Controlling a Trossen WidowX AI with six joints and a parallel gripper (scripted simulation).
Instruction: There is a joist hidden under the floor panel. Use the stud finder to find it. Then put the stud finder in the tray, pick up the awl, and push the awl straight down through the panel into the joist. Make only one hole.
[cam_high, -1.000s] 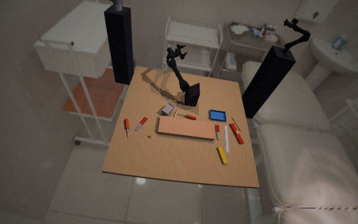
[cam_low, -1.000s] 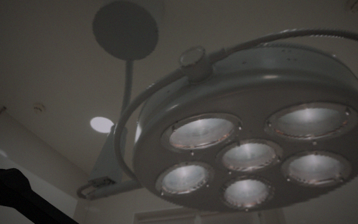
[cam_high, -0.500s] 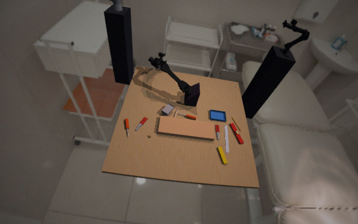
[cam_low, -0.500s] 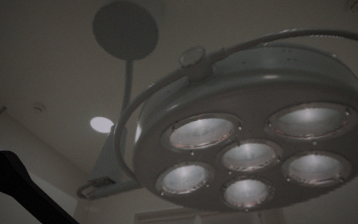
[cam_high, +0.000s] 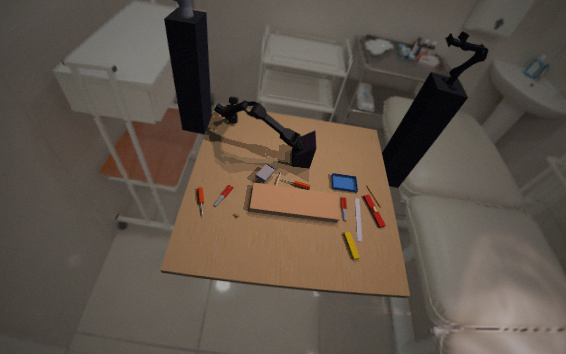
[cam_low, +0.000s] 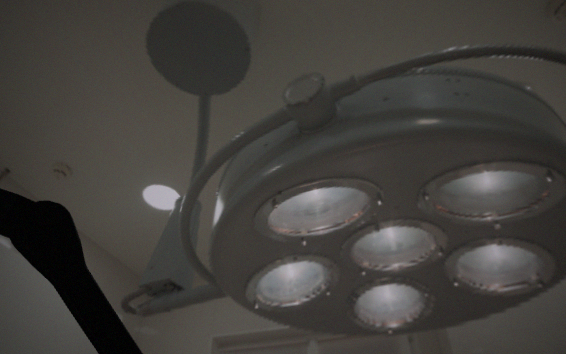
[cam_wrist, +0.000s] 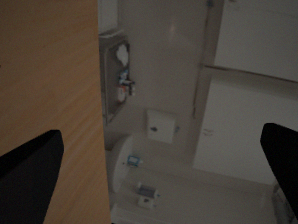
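The stud finder lies 51 cm ahead of my gripper tip, 33 cm to the left of it and 6 cm below it. Also, from my gripper tip: brown-handled awl 51 cm ahead, 42 cm to the left, 7 cm below; then green light 50 cm ahead, 34 cm to the left, 8 cm below; then blue tray 44 cm ahead, 84 cm to the left, 6 cm below.
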